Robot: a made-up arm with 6 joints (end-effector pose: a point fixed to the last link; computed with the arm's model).
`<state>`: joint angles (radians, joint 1 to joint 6).
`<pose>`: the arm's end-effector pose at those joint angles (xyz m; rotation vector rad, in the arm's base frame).
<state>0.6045 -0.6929 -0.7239 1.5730 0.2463 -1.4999</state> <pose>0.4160 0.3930 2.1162 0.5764 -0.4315 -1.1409</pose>
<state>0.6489 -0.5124 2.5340 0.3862 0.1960 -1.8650</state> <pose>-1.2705 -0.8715 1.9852 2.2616 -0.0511 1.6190</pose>
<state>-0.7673 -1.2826 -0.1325 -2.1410 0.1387 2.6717</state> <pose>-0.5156 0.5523 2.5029 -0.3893 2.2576 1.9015</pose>
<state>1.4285 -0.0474 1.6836 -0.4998 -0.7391 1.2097</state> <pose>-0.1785 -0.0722 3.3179 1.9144 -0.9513 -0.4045</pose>
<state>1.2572 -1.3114 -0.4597 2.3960 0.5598 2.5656</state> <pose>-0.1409 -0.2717 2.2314 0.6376 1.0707 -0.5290</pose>
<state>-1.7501 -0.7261 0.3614 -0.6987 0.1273 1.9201</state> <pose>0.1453 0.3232 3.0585 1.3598 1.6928 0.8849</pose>
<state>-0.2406 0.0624 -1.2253 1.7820 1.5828 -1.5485</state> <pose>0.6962 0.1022 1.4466 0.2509 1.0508 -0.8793</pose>
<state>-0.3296 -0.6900 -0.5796 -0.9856 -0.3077 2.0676</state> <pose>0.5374 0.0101 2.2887 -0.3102 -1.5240 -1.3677</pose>
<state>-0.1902 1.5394 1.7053 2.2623 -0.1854 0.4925</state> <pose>2.4867 -0.4890 1.4826 -1.6640 -2.2595 0.0244</pose>
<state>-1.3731 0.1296 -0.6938 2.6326 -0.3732 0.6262</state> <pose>0.2044 -1.2621 1.6068 -1.8630 -0.5276 0.2779</pose>
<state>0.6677 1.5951 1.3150 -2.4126 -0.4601 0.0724</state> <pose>2.0163 1.6991 1.0276 0.4681 2.2127 -1.2438</pose>
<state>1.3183 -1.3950 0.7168 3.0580 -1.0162 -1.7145</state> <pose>-0.4578 -1.8155 1.8815 -1.6397 0.2361 1.4614</pose>
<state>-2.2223 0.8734 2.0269 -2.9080 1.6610 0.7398</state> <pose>-0.9398 -1.0961 2.6386 -1.5548 0.3196 0.2250</pose>
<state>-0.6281 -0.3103 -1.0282 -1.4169 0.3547 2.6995</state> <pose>0.6855 -0.4634 1.6528 -1.4022 -0.8587 -1.5210</pose>
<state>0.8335 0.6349 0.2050 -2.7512 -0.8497 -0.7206</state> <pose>1.3367 1.6043 1.9522 0.2689 -2.9810 0.3050</pose>
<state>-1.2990 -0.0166 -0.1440 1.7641 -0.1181 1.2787</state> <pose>0.3383 -1.2429 2.2713 -2.2579 -0.8109 0.0929</pose>
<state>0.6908 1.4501 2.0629 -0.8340 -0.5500 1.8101</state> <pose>1.6190 1.6010 1.9679 0.7552 -1.4417 -0.5299</pose>
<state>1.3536 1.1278 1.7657 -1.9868 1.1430 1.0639</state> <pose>0.6096 1.9374 2.3233 0.9049 0.8301 -1.9103</pose>
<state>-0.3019 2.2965 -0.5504 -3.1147 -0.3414 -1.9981</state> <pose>0.1731 -0.0088 -0.3899 -1.0421 0.7539 -0.3940</pose>
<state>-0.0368 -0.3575 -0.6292 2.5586 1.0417 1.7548</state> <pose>0.7603 0.0772 1.9247 0.2356 -1.9722 2.3338</pose>
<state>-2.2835 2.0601 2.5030 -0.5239 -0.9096 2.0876</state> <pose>-1.2993 -1.7836 0.9708 -2.0714 -0.5462 -2.0146</pose>
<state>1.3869 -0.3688 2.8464 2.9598 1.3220 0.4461</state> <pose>-0.2247 -1.1404 2.1131 0.3884 1.9591 1.1889</pose>
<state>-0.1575 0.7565 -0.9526 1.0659 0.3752 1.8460</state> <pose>1.0737 -0.0267 0.8102 -0.2666 -1.0560 0.6424</pose>
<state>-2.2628 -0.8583 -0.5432 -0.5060 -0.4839 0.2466</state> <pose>-0.0753 -0.2786 2.2908 0.0590 0.6015 2.0608</pose>
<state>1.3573 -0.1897 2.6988 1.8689 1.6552 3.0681</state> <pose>-0.4077 -0.8468 2.3620 1.6852 -0.4397 0.7102</pose>
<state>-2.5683 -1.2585 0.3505 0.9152 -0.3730 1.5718</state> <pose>0.9233 0.6377 2.5061 2.2178 -0.2657 -0.3137</pose>
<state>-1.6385 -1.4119 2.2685 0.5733 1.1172 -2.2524</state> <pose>0.2763 1.7110 0.3836 -0.7773 -1.2917 0.6532</pose>
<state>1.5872 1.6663 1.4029 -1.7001 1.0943 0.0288</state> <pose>0.1408 2.4797 0.9060 0.6872 1.0019 -1.9601</pose>
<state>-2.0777 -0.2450 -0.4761 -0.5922 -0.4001 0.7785</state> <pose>-0.3651 -0.9299 2.1149 0.4312 0.1458 2.4898</pose>
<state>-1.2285 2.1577 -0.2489 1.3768 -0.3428 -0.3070</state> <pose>0.1431 -0.4698 -0.4975 -1.0254 1.2540 -1.0376</pose>
